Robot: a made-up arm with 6 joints.
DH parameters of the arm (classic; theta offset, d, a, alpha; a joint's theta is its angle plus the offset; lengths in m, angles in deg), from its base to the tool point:
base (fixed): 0 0.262 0.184 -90
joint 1: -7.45 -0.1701 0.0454 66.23
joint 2: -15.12 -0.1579 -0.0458 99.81
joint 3: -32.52 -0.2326 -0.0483 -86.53
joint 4: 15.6 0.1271 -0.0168 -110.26
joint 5: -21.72 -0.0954 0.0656 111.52
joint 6: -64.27 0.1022 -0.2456 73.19
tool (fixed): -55.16 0.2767 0 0
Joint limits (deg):
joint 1: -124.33..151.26
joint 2: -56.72..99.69
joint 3: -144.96..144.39
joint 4: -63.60..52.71
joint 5: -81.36..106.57
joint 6: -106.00..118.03
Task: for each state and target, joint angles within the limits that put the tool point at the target. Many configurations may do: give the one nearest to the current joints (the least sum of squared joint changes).
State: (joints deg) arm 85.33 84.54 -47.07 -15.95 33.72 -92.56
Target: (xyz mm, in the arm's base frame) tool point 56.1 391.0 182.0
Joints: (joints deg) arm 79.62 48.72 -38.73 28.16 16.14 -106.00
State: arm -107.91 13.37 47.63 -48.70 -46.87 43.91
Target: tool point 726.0 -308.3 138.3
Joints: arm -118.05 30.03 74.85 -59.77 -42.86 49.82
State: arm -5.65 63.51 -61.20 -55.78 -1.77 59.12
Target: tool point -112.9 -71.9 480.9
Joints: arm -27.93 65.56 -28.00 -59.85 -18.51 45.86
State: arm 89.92 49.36 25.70 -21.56 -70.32 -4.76
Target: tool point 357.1 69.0 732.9
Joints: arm 133.33 42.95 51.50 -40.29 -48.38 -53.86
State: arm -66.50 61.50 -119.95 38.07 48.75 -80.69
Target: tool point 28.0 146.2 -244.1
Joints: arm -22.47 69.80 -115.36 45.60 57.92 -95.76
